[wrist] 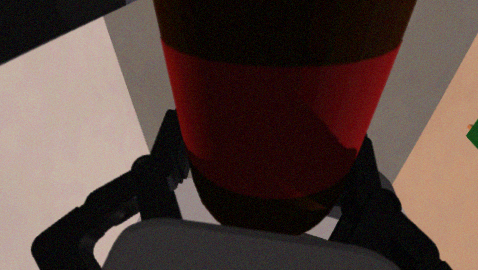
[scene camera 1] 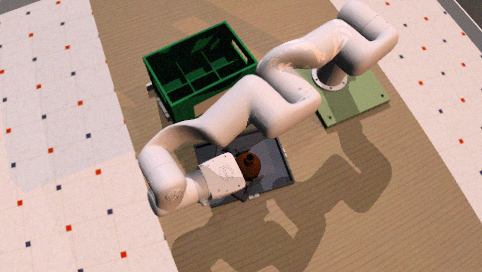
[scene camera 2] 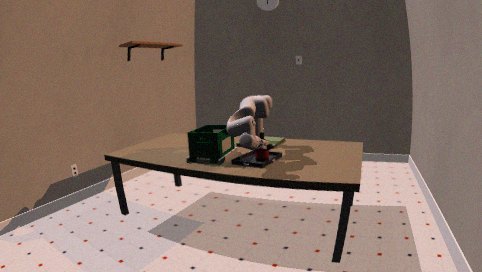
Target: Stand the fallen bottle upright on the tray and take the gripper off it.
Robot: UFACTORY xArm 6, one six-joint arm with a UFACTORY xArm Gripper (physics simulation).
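Frame: origin at the arm's base, x ahead, y right, z down, level; metres.
Seen in the pictures: gripper, fingertip midpoint: [scene camera 1: 255, 163]; arm's base, origin of the base link: [scene camera 1: 328, 76].
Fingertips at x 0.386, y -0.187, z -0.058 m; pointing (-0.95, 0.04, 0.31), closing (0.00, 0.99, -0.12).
Observation:
Offsets run from my fingertips to a thing's top centre. Level surfaces: height alone.
The brown bottle with a red label {dx +0.025, dy +0.000, dz -0.080 m} [scene camera 1: 251, 170] [scene camera 2: 262, 155] [wrist: 272, 120] stands about upright over the dark tray [scene camera 1: 286, 162] [scene camera 2: 242, 161], its neck up in the scene camera 1 view. In the scene camera 2 view its lower end is down inside the tray's rim; whether its base rests flat on the floor of the tray cannot be made out. My gripper [scene camera 1: 250, 166] [wrist: 267, 115] comes in from the side and is shut on the bottle, one finger on each side of its body at the label. The gripper's palm hides the bottle's neck in the wrist view.
A green crate with compartments {dx +0.026, dy +0.311, dz -0.095 m} [scene camera 1: 181, 109] [scene camera 2: 200, 146] stands close beside the tray. The arm's green base plate [scene camera 1: 357, 106] [scene camera 2: 276, 141] lies behind the tray on the wooden table {dz +0.080 m} [scene camera 1: 320, 230] [scene camera 2: 320, 167]. The arm reaches over the space between crate and tray.

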